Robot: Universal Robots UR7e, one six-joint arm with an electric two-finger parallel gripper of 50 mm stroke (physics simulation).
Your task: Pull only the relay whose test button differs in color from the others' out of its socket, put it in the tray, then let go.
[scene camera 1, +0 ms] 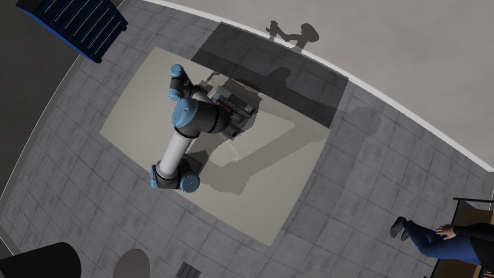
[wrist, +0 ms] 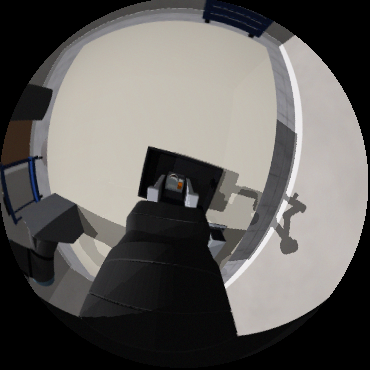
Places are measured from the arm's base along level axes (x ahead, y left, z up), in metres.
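Pixels of known places: gripper, fingertip midpoint: (wrist: 174,182); arm's base, origin of the base link: (scene camera 1: 178,169) (wrist: 43,229).
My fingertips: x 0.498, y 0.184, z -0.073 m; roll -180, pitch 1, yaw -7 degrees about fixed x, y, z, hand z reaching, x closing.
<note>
Ahead of a thing's pixels: the offset from my fingertips to its top centre. "*": to the spot under its first point. Level surfaces: height alone.
A small grey relay {0.000 m ahead, 0.000 m left, 0.007 m up} (wrist: 174,183) with an orange test button shows between the fingertips in the wrist view. My gripper (wrist: 174,182) is shut on it. The relay is over the inside of the black tray {* 0.016 m ahead, 0.036 m left, 0.056 m down} (wrist: 184,157); its height above the tray floor cannot be told. The relay socket panel {* 0.048 m ahead, 0.396 m right, 0.028 m down} (scene camera 1: 245,106) is beside the arm in the scene view, with its left part hidden by the arm. In the wrist view a corner of the panel (wrist: 216,241) shows right of the gripper body. The arm hides the tray and the fingertips in the scene view.
The pale table {0.091 m down} (scene camera 1: 270,200) (wrist: 150,90) carries the arm, panel and tray. A blue cabinet (scene camera 1: 80,25) (wrist: 235,19) stands beyond the table. A seated person (scene camera 1: 450,245) is at the lower right of the scene view. The tray walls stand around the fingers.
</note>
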